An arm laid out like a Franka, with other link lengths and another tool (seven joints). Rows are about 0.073 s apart.
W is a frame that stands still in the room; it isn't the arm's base.
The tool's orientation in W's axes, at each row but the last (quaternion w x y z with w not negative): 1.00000, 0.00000, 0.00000, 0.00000; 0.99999, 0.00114, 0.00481, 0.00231; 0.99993, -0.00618, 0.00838, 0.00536; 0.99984, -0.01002, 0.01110, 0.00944
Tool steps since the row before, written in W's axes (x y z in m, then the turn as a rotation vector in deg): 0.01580, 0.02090, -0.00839, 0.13, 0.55, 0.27; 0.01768, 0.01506, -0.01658, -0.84, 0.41, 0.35; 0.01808, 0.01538, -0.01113, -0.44, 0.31, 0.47; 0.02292, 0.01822, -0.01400, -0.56, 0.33, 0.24
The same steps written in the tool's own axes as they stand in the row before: 0.01580, 0.02090, -0.00839, 0.13, 0.55, 0.27; 0.01791, 0.01494, -0.01644, -0.84, 0.41, 0.34; 0.01843, 0.01532, -0.01063, -0.44, 0.31, 0.47; 0.02356, 0.01805, -0.01312, -0.56, 0.34, 0.23
